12 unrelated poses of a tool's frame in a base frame.
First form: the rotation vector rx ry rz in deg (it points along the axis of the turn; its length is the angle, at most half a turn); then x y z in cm.
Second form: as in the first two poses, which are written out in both.
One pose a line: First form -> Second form
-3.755, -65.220, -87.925, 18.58, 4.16, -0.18 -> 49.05, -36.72, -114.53, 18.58, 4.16, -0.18
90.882, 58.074, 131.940, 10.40, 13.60, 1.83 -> 71.55, -49.75, 130.69, 10.40, 13.60, 1.83
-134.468, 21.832, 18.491, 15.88, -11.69, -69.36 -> -138.51, 19.62, -10.95, 15.88, -11.69, -69.36
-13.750, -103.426, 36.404, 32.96, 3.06, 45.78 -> -110.92, -55.21, 125.26, 32.96, 3.06, 45.78
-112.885, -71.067, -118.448, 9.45, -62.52, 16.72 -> 103.00, -58.36, 112.28, 9.45, -62.52, 16.72
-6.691, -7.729, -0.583, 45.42, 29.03, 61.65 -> -6.69, -7.75, -0.13, 45.42, 29.03, 61.65
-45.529, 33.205, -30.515, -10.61, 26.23, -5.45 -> -54.02, 16.00, -41.39, -10.61, 26.23, -5.45
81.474, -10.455, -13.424, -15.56, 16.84, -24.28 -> 81.90, 0.83, -15.58, -15.56, 16.84, -24.28
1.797, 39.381, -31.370, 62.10, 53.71, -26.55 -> -10.83, 37.60, -36.34, 62.10, 53.71, -26.55
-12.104, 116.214, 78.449, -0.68, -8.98, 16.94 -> 106.30, 37.42, 163.41, -0.68, -8.98, 16.94
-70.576, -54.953, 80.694, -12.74, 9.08, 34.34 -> -80.06, 11.43, 89.40, -12.74, 9.08, 34.34
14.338, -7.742, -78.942, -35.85, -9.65, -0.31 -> 14.75, 2.92, -79.05, -35.85, -9.65, -0.31
